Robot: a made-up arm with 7 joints. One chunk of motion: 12 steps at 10 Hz.
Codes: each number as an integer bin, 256 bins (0 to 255) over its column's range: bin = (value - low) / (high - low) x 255, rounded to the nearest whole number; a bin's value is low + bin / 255 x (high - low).
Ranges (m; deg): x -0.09..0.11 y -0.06..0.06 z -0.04..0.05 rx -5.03..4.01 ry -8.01..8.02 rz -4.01..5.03
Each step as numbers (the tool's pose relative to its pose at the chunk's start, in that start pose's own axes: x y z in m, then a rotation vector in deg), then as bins.
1 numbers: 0.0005 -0.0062 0.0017 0.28 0.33 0.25
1 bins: 115 114 118 150 133 120
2 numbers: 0.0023 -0.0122 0.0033 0.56 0.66 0.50
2 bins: 118 102 123 158 138 127
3 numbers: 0.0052 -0.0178 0.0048 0.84 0.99 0.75
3 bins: 121 90 127 166 143 134
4 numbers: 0.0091 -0.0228 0.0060 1.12 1.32 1.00
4 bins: 126 79 130 173 148 141
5 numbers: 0.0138 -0.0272 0.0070 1.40 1.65 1.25
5 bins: 132 70 133 181 154 148
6 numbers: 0.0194 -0.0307 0.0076 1.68 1.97 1.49
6 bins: 139 62 135 189 159 155
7 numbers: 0.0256 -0.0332 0.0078 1.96 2.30 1.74
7 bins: 147 57 135 197 164 162
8 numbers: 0.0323 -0.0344 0.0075 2.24 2.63 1.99
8 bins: 156 54 135 205 169 169
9 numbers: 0.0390 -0.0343 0.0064 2.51 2.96 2.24
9 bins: 164 55 131 213 175 176
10 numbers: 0.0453 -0.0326 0.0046 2.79 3.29 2.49
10 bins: 173 58 126 221 180 183
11 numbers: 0.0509 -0.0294 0.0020 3.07 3.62 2.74
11 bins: 180 65 119 228 185 190
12 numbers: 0.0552 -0.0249 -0.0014 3.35 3.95 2.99
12 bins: 185 75 109 236 190 197
